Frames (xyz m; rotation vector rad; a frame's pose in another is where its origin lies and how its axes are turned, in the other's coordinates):
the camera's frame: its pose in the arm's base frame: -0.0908 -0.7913 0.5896 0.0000 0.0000 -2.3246
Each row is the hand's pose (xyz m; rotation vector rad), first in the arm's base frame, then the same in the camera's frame.
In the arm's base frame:
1: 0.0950 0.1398 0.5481 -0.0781 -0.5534 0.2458
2: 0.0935 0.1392 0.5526 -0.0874 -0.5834 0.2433
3: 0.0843 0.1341 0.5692 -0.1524 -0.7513 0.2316
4: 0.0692 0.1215 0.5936 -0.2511 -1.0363 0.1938
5: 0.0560 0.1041 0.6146 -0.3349 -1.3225 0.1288
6: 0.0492 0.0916 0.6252 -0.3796 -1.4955 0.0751
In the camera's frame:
1: -0.8060 -0.5018 -0.0415 0.6333 -0.3871 2.4911
2: -0.8046 -0.5025 -0.0370 0.6641 -0.4138 2.4796
3: -0.7945 -0.5057 -0.0204 0.8282 -0.5772 2.4076
4: -0.7750 -0.5081 0.0040 1.0998 -0.8295 2.2339
5: -0.7533 -0.5058 0.0250 1.3566 -1.0453 1.9960
6: -0.7395 -0.5022 0.0356 1.5000 -1.1571 1.8232

